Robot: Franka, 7 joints.
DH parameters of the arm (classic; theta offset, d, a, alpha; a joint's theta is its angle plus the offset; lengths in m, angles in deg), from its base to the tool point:
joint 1: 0 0.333 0 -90
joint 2: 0 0 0 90
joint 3: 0 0.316 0.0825 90
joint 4: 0 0 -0.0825 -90
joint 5: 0 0.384 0 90
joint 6: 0 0 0.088 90
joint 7: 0 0.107 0 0
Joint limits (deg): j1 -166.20..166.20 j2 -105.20..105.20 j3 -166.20..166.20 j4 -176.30..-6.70 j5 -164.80..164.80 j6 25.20..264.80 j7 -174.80..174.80
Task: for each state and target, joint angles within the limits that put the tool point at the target. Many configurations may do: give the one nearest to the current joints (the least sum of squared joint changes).
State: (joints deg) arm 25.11 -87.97 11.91 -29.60 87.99 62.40 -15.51
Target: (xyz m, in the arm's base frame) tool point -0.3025 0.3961 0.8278
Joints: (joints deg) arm -14.99 -66.70 27.15 -60.74 78.04 56.85 -15.51
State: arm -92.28 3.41 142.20 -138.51 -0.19 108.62 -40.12
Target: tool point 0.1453 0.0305 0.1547
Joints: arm -104.30 -10.49 129.57 -169.08 -6.30 98.12 -40.12
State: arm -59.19 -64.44 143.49 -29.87 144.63 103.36 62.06
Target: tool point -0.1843 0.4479 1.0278
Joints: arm -62.26 -26.94 141.16 -19.72 148.52 109.99 62.06
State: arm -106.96 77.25 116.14 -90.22 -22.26 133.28 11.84
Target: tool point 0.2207 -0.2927 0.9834
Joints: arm -111.75 64.16 148.22 -83.27 -22.05 138.53 11.84
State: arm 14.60 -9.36 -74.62 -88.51 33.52 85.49 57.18
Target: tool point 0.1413 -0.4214 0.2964
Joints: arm -2.40 15.23 -75.16 -129.63 29.31 91.69 57.18
